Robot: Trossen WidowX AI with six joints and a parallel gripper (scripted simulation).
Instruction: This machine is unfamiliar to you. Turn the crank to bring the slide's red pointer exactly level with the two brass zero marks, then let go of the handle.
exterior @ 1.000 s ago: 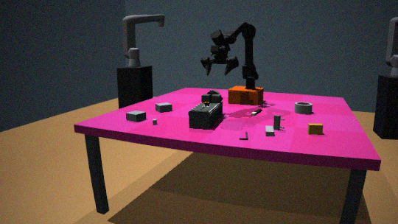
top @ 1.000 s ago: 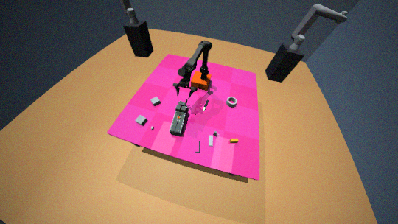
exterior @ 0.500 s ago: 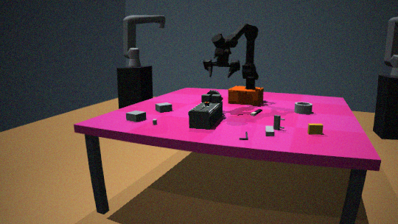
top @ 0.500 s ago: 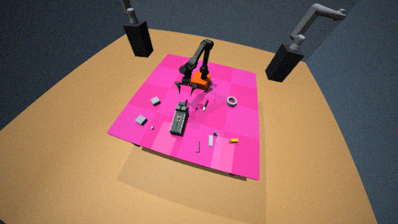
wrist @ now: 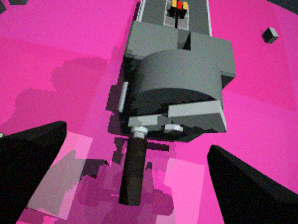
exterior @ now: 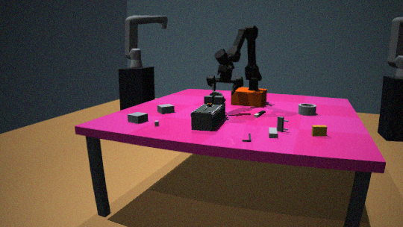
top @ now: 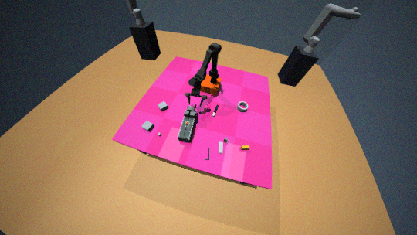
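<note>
Right now the dark crank handle is 40 mm below my gripper tip and 20 mm behind it. Round my gripper tip: small cube 270 mm ahead, 240 mm to the right, 100 mm below; then black-and-white stick 180 mm to the left, 100 mm below, 50 mm behind; then red pointer 160 mm ahead, 30 mm to the right, 30 mm below.
</note>
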